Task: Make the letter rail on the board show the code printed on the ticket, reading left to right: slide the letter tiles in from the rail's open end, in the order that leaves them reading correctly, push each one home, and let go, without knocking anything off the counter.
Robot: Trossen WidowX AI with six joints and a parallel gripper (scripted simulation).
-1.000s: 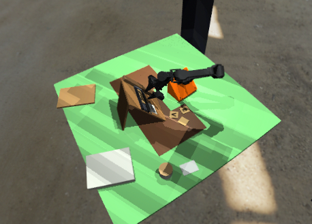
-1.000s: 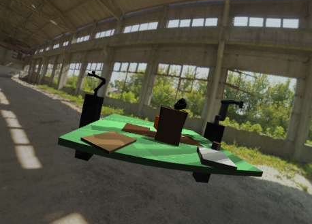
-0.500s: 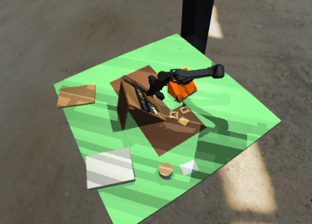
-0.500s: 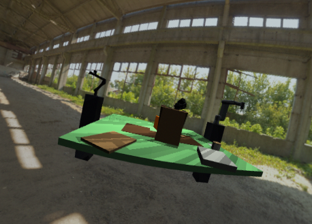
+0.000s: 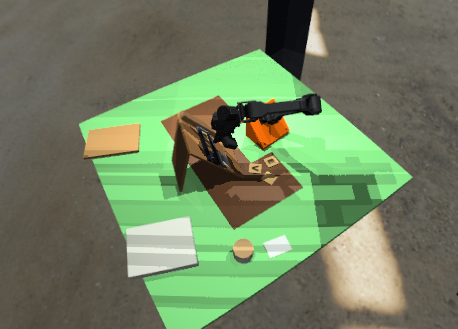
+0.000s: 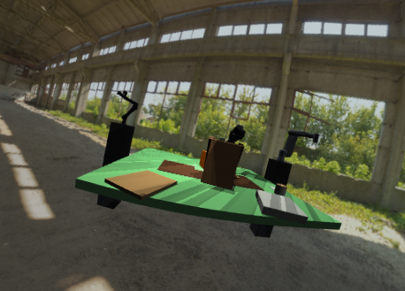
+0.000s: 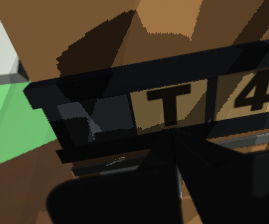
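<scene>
Right now the white ticket is 2 cm behind my gripper tip, 3 cm to the left of it and 10 cm below it. Also, from my gripper tip: brown mat: 12 cm behind, 8 cm to the right, 20 cm below; white slab: 39 cm ahead, 23 cm to the left, 19 cm below; short tan cylinder: 11 cm ahead, 42 cm to the left, 17 cm below.
</scene>
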